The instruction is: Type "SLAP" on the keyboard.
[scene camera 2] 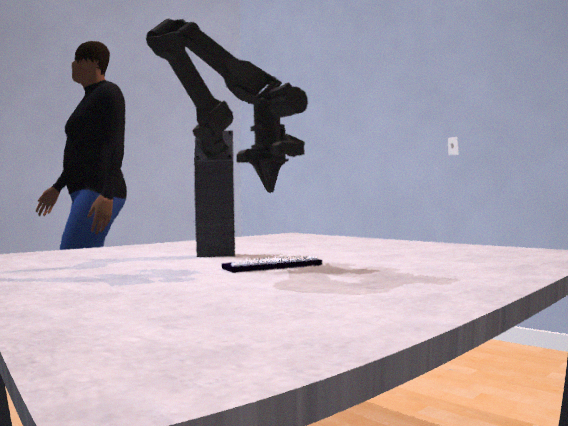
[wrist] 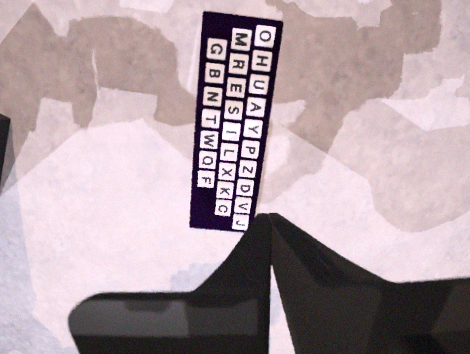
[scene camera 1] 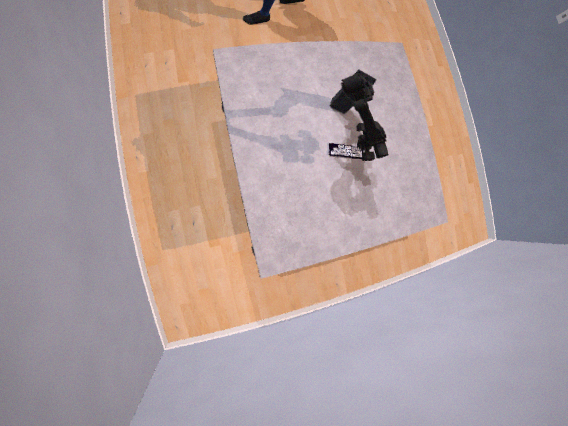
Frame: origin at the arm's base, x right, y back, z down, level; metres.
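Where they show: gripper, fingertip midpoint: [scene camera 2: 270,192] [wrist: 267,222] [scene camera 1: 358,146]; arm's base, origin of the base link: [scene camera 2: 212,144].
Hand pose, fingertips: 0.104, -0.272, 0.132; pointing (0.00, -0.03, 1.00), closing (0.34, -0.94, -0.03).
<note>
Things, the pixels of their top centre, and the offset from my fingertips, as dx, dy, dz. Level surfaces: height alone.
- dark keyboard, middle of its top: [wrist: 230,137] [scene camera 2: 272,259] [scene camera 1: 347,150] -0.015, +0.010, +0.146
- S key, middle of its top: [wrist: 233,110] -0.037, -0.002, +0.146
- L key, middle of its top: [wrist: 229,152] -0.001, +0.018, +0.146
- P key, middle of its top: [wrist: 250,149] +0.004, -0.003, +0.146
- J key, middle of its top: [wrist: 240,223] +0.075, +0.037, +0.146
- grey table, its level: dz +0.164
A dark keyboard [scene camera 1: 332,150] [scene camera 2: 272,266] [wrist: 202,206] with three rows of white letter keys lies on the table. In the wrist view all keys show: the S key [wrist: 233,110], the L key [wrist: 228,152], the A key [wrist: 256,107] and the P key [wrist: 250,150] are uncovered. My gripper [scene camera 2: 270,191] [wrist: 267,222] is shut and empty, its tips together and pointing down. It hangs high above the table, well clear of the keyboard. In the wrist view the tips appear beside the J key [wrist: 240,222] end. In scene camera 1 the gripper partly covers one keyboard end.
The grey table [scene camera 1: 300,225] [scene camera 2: 200,340] carries the arm's dark base post [scene camera 2: 215,210], which stands behind the keyboard. The arm's shadows fall across the table. A person [scene camera 2: 95,140] in a black top stands beyond the table. A wall outlet [scene camera 2: 453,146] is on the far wall.
</note>
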